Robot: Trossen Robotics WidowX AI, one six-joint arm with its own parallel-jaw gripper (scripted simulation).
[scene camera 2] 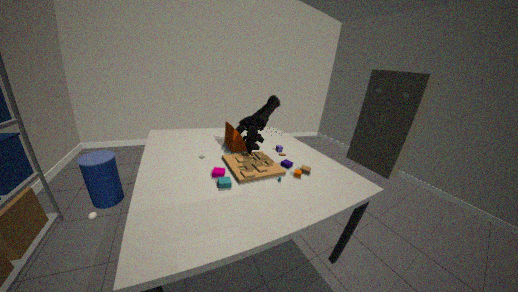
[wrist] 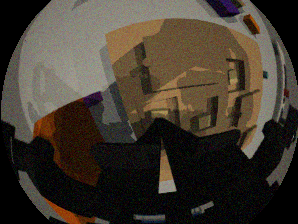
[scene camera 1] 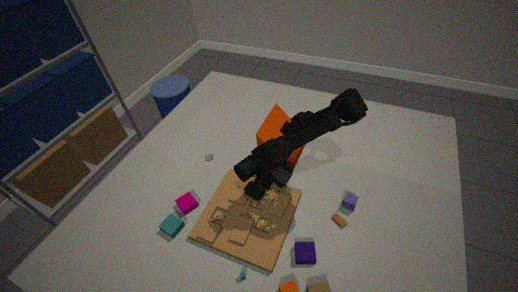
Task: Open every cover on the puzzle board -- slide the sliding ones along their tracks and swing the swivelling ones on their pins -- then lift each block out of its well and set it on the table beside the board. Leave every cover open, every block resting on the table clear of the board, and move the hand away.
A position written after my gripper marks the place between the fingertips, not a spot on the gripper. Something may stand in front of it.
My gripper [scene camera 1: 267, 189] is shut, with nothing in its grasp.
My gripper also shows in the wrist view [wrist: 159, 121].
